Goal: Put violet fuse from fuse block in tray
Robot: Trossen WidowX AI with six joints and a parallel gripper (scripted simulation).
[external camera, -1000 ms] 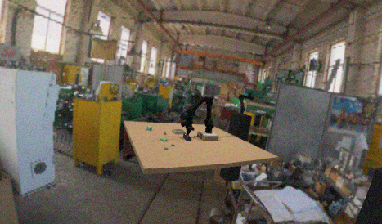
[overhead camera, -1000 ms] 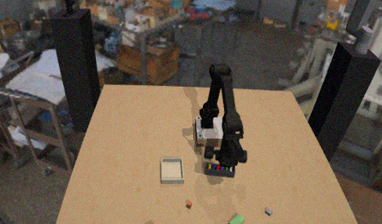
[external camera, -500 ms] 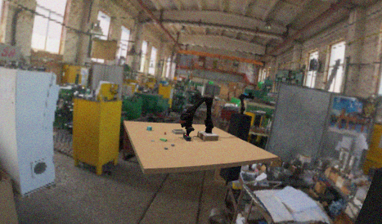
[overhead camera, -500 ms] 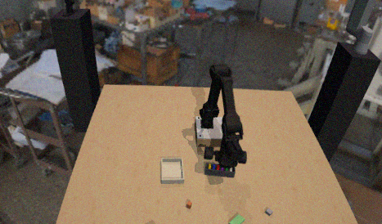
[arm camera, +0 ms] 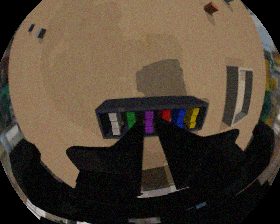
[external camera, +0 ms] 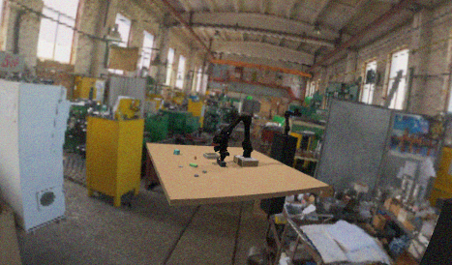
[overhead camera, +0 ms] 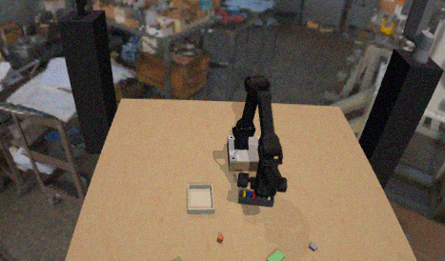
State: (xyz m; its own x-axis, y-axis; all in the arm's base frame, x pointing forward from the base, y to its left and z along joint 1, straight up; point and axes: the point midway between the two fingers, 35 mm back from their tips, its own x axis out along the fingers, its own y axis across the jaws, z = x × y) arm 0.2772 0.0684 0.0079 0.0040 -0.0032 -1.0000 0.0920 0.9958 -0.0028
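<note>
Now: the violet fuse 1 cm below my gripper tip. The rest, counted from my gripper tip: green piece (26 cm ahead, 5 cm to the left, 3 cm below); orange cube (19 cm ahead, 15 cm to the right, 2 cm below); tray (23 cm to the right, 3 cm below, 1 cm ahead).
</note>
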